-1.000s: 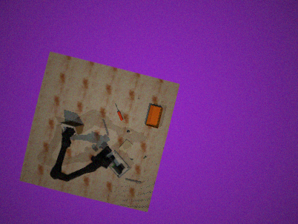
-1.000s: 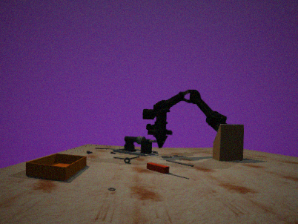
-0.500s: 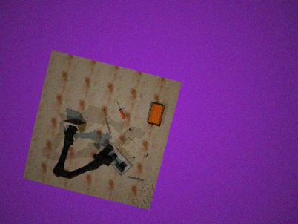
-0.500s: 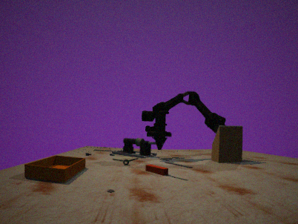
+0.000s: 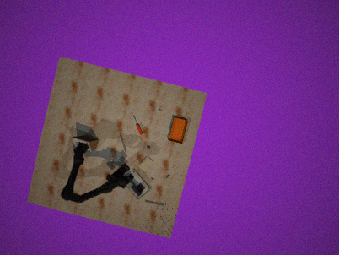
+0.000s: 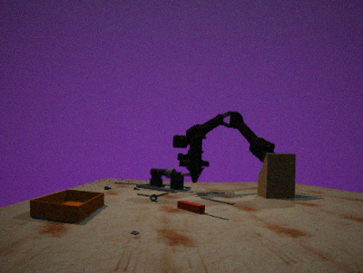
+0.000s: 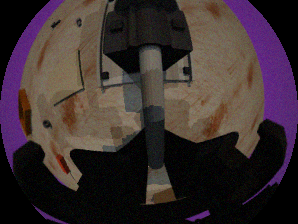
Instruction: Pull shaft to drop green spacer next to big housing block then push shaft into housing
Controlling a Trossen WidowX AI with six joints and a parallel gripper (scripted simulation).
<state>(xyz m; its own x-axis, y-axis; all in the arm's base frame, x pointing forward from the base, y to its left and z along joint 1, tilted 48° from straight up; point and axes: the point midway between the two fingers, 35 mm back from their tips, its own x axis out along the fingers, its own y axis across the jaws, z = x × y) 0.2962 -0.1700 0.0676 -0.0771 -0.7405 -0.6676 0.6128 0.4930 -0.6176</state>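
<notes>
The shaft is 6 cm ahead of my gripper tip, 4 cm to the right of it and 3 cm above it. From my gripper tip the other things lie so: red-handled screwdriver 5 cm ahead, 40 cm to the left, 4 cm below; green spacer 11 cm ahead, 9 cm to the right, 3 cm above; orange tray 39 cm ahead, 42 cm to the left, 4 cm below.
</notes>
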